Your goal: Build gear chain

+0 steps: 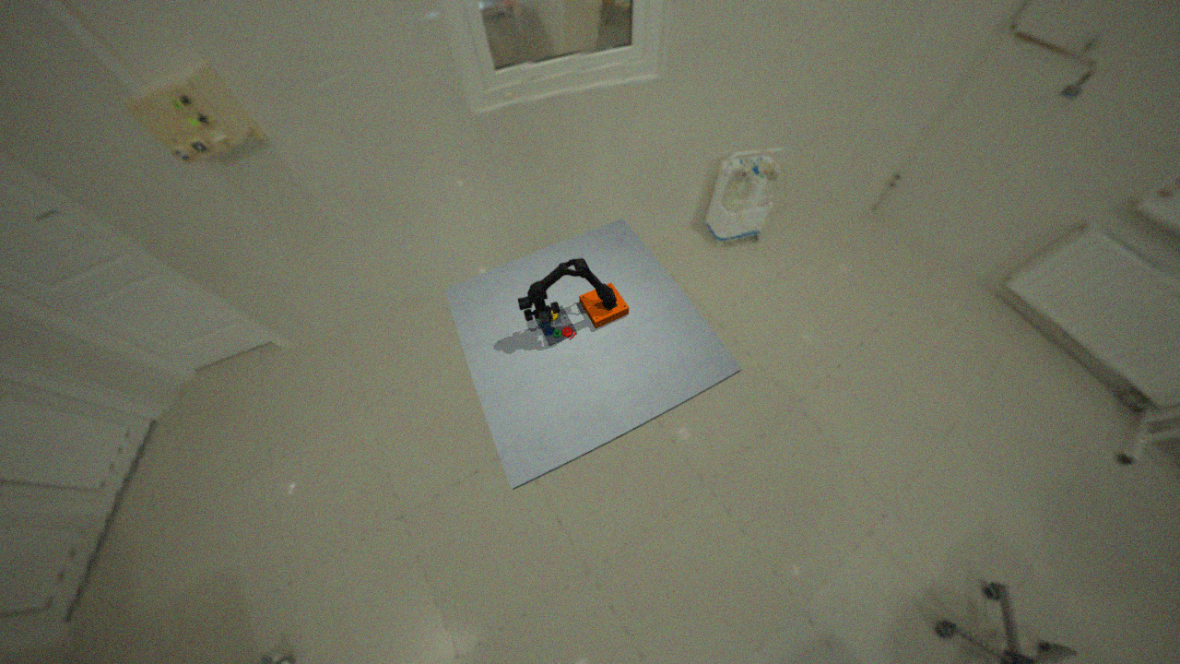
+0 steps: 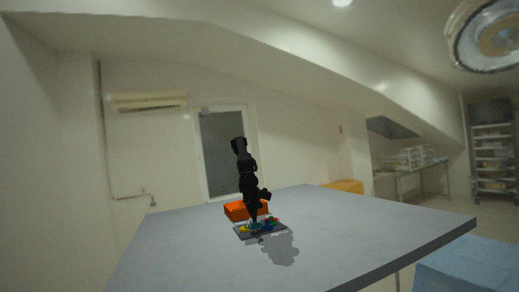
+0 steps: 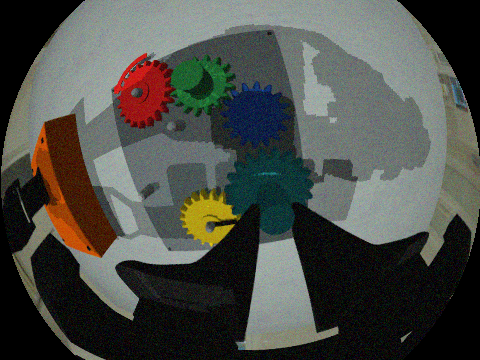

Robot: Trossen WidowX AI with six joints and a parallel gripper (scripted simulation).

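Now: gripper tip 10 mm short of the blue gear, 50 mm to the right of it and 30 mm above it. From my gripper tip the other things lie so: teal gear (10 mm below); then yellow gear (60 mm behind, 30 mm to the right, 40 mm below); then green gear (20 mm behind, 90 mm to the left, 30 mm below).
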